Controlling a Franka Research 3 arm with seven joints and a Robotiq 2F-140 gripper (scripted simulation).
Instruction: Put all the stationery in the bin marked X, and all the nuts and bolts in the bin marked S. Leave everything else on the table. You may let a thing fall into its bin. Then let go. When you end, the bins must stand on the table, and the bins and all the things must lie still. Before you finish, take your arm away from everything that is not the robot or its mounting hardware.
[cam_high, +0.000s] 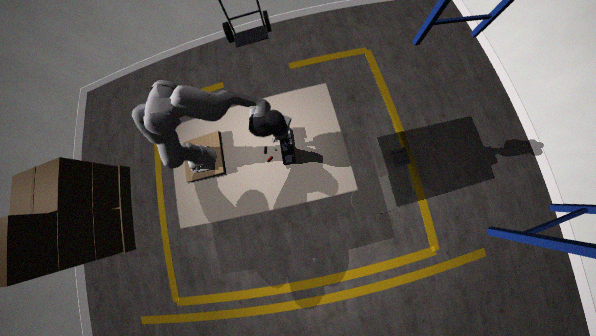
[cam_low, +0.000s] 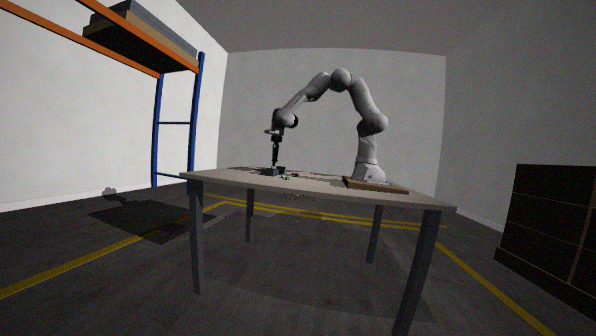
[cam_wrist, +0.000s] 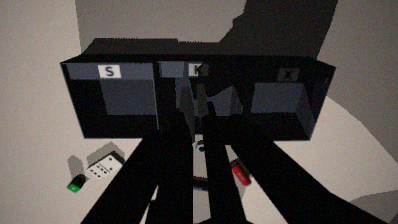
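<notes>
Now: hand 30 mm above the bin. From my hand the other things lie so: black cylinder: 150 mm behind, 20 mm to the left, 50 mm below; grey nut: 80 mm behind, 50 mm below; red cylinder: 140 mm behind, 50 mm to the right, 50 mm below.
</notes>
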